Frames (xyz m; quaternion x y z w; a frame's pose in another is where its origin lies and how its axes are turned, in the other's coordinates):
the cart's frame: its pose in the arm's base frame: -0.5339 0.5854 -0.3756 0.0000 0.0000 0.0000 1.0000
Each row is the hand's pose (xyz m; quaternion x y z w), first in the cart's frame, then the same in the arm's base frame.
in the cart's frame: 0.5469 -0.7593 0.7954 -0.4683 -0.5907 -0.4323 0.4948
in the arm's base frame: 0.0130 -0.1739 0.4198 -0.4683 -0.5907 -0.4323 0.4948
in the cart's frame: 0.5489 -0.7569 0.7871 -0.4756 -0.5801 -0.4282 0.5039
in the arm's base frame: 0.0150 -0.1715 0.4115 -0.4756 -0.5801 -0.4282 0.5039
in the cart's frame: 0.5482 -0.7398 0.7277 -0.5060 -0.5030 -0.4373 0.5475
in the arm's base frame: 0.0143 -0.1544 0.3521 -0.5060 -0.5030 -0.4373 0.5475
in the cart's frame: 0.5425 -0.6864 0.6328 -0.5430 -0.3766 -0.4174 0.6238
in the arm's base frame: 0.0086 -0.1010 0.2572 -0.5430 -0.3766 -0.4174 0.6238
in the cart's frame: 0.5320 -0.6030 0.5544 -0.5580 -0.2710 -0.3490 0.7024
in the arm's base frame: -0.0019 -0.0176 0.1788 -0.5580 -0.2710 -0.3490 0.7024
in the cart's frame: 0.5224 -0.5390 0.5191 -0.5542 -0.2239 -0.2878 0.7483
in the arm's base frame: -0.0115 0.0464 0.1435 -0.5542 -0.2239 -0.2878 0.7483
